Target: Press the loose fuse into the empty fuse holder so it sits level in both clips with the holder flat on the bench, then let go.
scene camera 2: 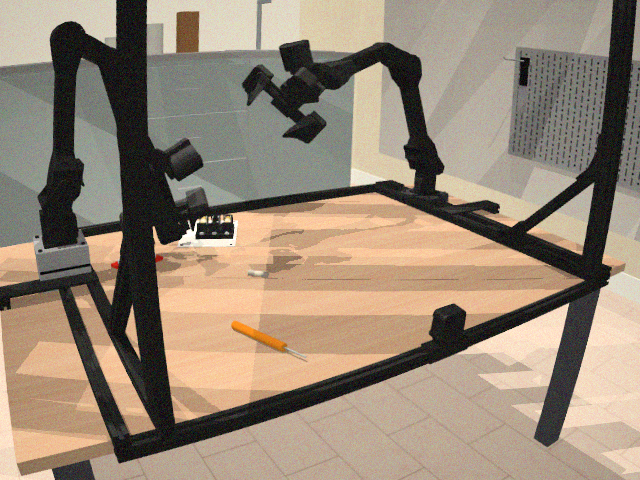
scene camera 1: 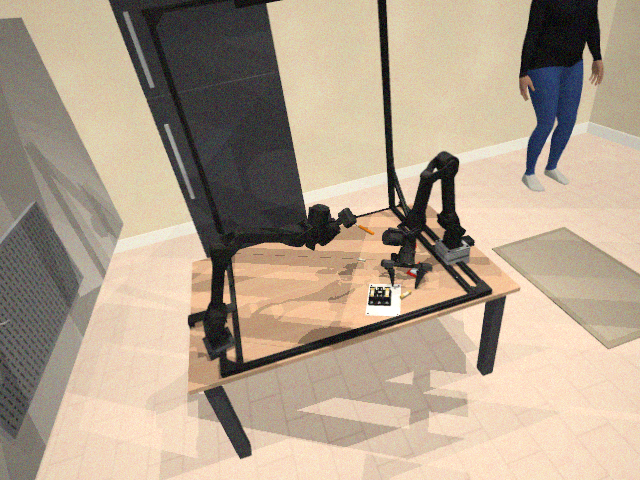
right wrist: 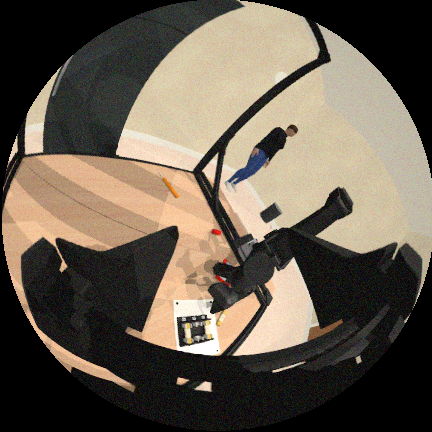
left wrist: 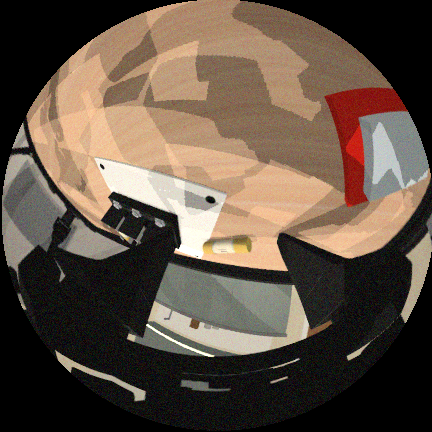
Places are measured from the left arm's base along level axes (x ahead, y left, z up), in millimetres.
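Pixels of known places: left gripper, fingertip midpoint: point(scene camera 1: 404, 287) point(right wrist: 219, 308) point(left wrist: 227, 237); right gripper, fingertip midpoint: point(scene camera 2: 266, 119) point(right wrist: 234, 232); left arm's base, origin of the base link: point(scene camera 2: 59, 240) point(scene camera 1: 452, 243); right arm's base, origin of the base link: point(scene camera 2: 424, 192) point(scene camera 1: 218, 340) point(left wrist: 71, 212).
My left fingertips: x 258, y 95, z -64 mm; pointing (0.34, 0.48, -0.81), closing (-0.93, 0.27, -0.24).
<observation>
For each thing: its top centre in the pictures, then the offset to it from my left fingertips. "*": a spot on its surface instead.
- loose fuse, middle of its top: point(left wrist: 223, 253) point(right wrist: 222, 317) point(scene camera 1: 405, 292) dx +8, dy +30, dz +3 mm
- black fuse holder, surface spot: point(scene camera 2: 214, 228) * dx +90, dy -20, dz +9 mm
- orange-handled screwdriver, middle of its top: point(scene camera 2: 268, 336) point(right wrist: 167, 182) point(scene camera 1: 363, 227) dx -10, dy -475, dz +0 mm
- small pale cylinder, middle of its top: point(scene camera 2: 258, 270) point(scene camera 1: 361, 258) dx +85, dy -248, dz -3 mm
- grey object, middle of its top: point(scene camera 2: 136, 256) point(right wrist: 227, 271) point(scene camera 1: 419, 268) dx -104, dy -82, dz +1 mm
- small red piece, middle of its top: point(right wrist: 217, 230) dx -151, dy -238, dz +5 mm
The loose fuse point(scene camera 1: 405, 295) point(left wrist: 227, 245) point(right wrist: 221, 318), pale with yellow end caps, lies on the bench beside the white board point(scene camera 1: 382, 310) point(left wrist: 200, 212) point(scene camera 2: 231, 241). The black fuse holder point(scene camera 1: 379, 296) point(scene camera 2: 214, 228) point(right wrist: 195, 331) sits on that board; in the right wrist view fuses sit in its two outer places and the middle place is empty. My left gripper point(scene camera 1: 404, 285) point(left wrist: 227, 237) is open and empty, its fingertips apart on either side of the loose fuse in the left wrist view; height above it is unclear. My right gripper point(scene camera 2: 267, 119) point(right wrist: 234, 232) is open and empty, high above the bench.
An orange-handled screwdriver point(scene camera 1: 366, 229) point(scene camera 2: 258, 335) point(right wrist: 170, 187) and a small pale cylinder point(scene camera 1: 361, 259) point(scene camera 2: 257, 273) lie on the bench. A red and grey object point(scene camera 1: 412, 272) point(left wrist: 353, 150) lies near the left gripper. A small red piece point(right wrist: 216, 232) lies near the black frame.
</observation>
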